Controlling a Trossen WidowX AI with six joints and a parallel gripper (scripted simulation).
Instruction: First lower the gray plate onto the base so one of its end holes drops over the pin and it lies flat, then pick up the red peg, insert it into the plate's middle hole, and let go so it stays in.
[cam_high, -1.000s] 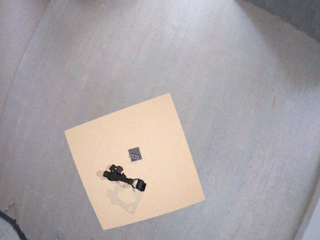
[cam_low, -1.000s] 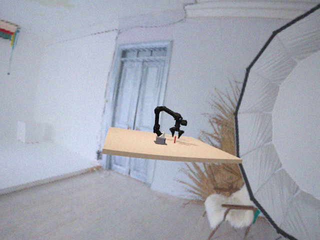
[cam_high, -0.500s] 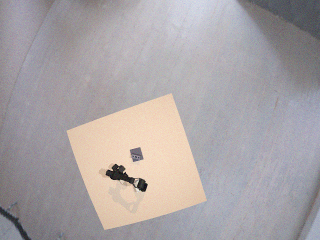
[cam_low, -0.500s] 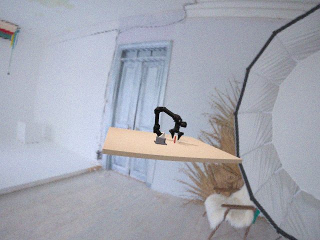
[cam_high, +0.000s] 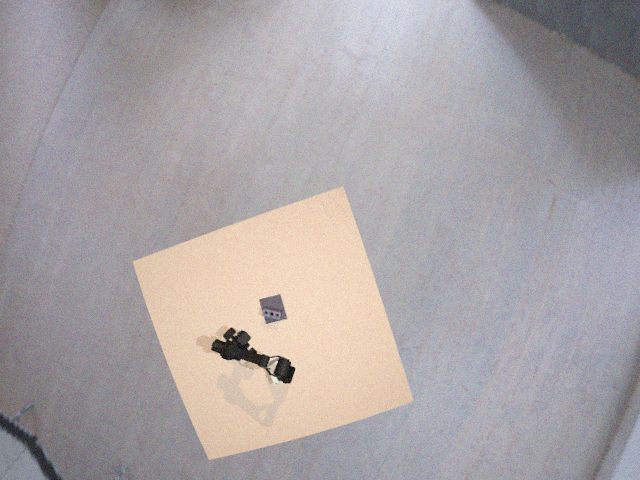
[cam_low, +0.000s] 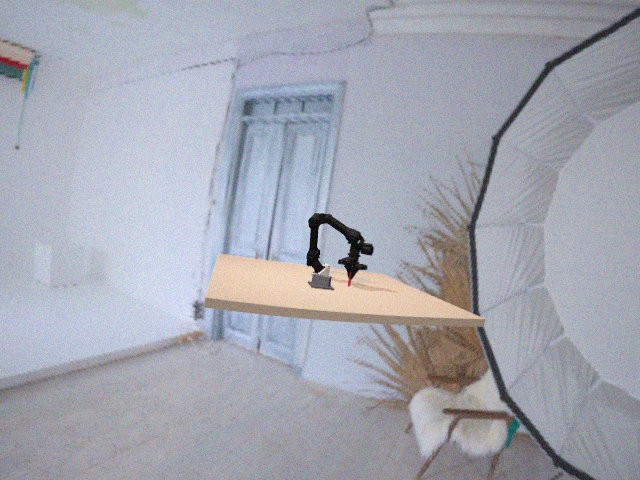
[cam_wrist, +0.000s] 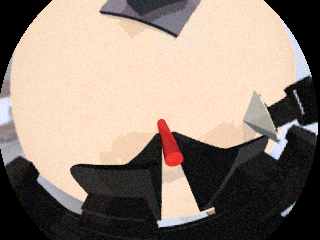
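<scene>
The gray plate is 20 cm to the right of my gripper tip and 6 cm ahead of it. Round my gripper tip: base: 19 cm to the right, 8 cm ahead, 3 cm below; then red peg: right at my gripper tip.
</scene>
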